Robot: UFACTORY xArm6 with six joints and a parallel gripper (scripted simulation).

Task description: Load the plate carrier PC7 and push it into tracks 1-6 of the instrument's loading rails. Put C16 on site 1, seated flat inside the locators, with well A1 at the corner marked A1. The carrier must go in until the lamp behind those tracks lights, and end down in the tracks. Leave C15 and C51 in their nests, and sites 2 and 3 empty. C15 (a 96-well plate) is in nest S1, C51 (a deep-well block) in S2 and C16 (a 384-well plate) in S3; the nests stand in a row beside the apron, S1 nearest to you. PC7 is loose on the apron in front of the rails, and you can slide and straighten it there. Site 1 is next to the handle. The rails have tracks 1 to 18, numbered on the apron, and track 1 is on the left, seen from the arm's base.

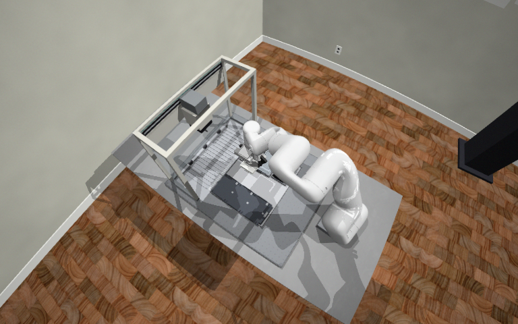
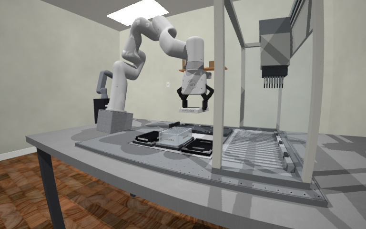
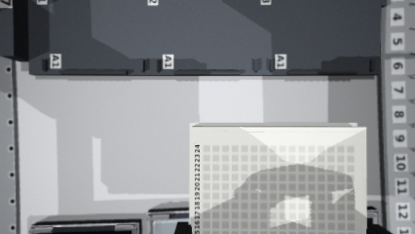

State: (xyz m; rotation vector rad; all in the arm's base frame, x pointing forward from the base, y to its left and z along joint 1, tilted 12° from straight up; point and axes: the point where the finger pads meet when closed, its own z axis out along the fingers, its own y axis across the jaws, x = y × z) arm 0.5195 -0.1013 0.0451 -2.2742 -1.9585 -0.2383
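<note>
The dark carrier PC7 lies 20 mm behind my hand, 180 mm to the left of it and 120 mm below it. From my hand the other things lie so: clear deep-well block C51: 50 mm behind, 80 mm to the right, 110 mm below; white 384-well plate C16: 10 mm below; nest S3: 60 mm ahead, 100 mm to the right, 130 mm below.
</note>
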